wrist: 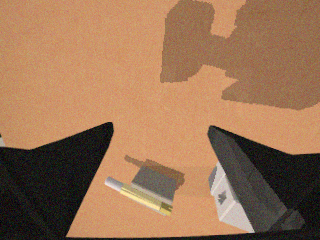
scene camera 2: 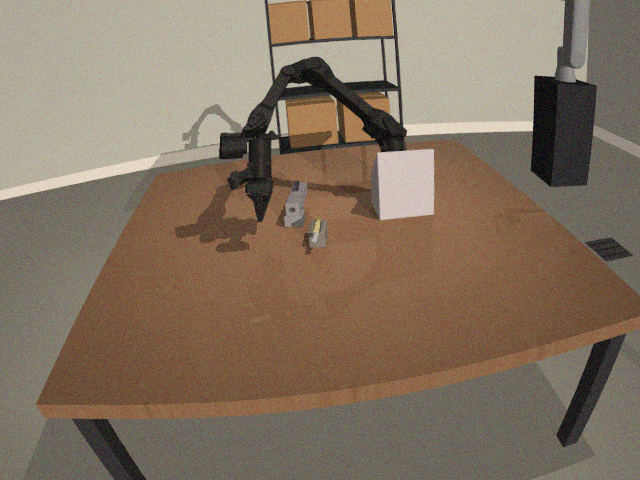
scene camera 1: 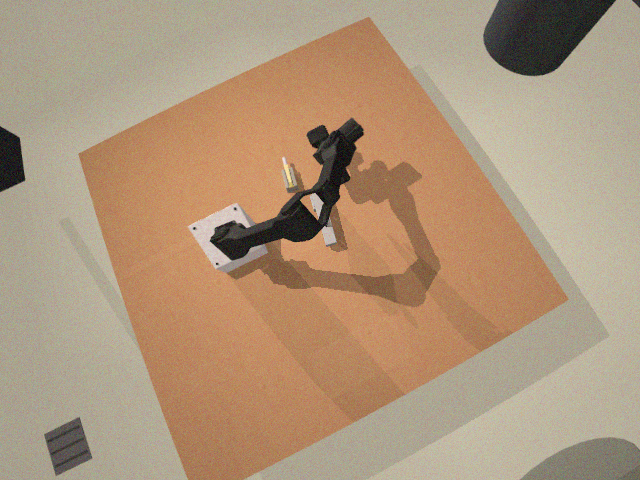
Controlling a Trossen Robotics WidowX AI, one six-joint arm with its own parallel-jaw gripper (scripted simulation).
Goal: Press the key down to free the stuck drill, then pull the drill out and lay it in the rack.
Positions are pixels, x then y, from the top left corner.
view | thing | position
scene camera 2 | my gripper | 261, 219
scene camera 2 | light grey fixture block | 294, 216
